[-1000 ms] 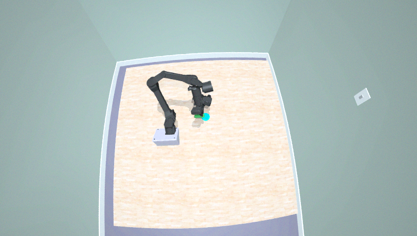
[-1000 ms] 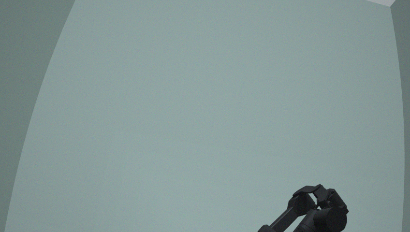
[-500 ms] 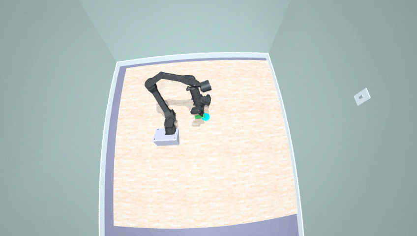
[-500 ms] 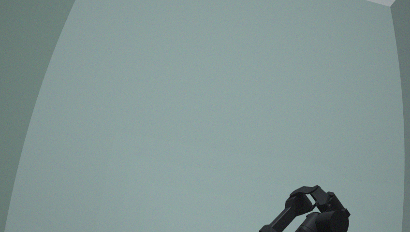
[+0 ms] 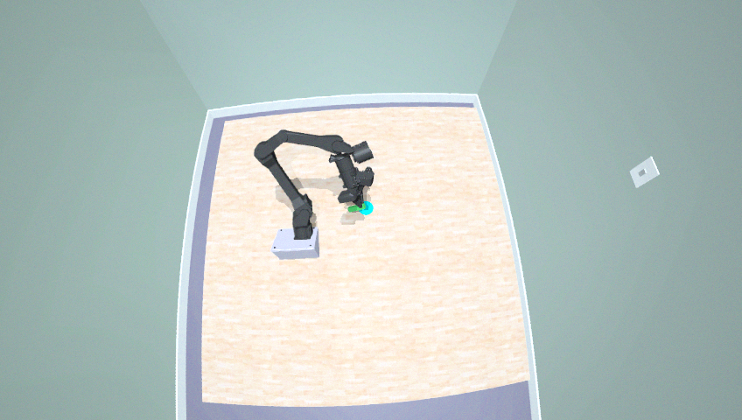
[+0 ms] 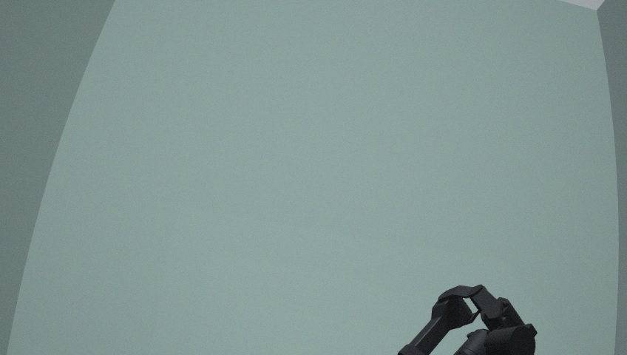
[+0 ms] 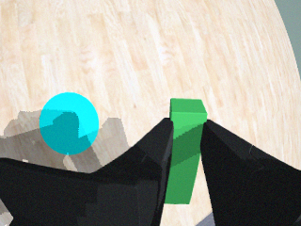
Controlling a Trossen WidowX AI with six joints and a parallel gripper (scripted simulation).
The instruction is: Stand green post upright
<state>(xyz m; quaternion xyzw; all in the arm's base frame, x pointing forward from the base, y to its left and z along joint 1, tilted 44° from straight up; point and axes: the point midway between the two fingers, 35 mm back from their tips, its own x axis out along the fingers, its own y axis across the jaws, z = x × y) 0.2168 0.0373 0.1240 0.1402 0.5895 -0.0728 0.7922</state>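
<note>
Right now the green post is 20 mm behind my gripper tip and 10 mm below it. From my gripper tip the other things lie so: cyan circle 20 mm ahead, 40 mm to the left, 120 mm below.
</note>
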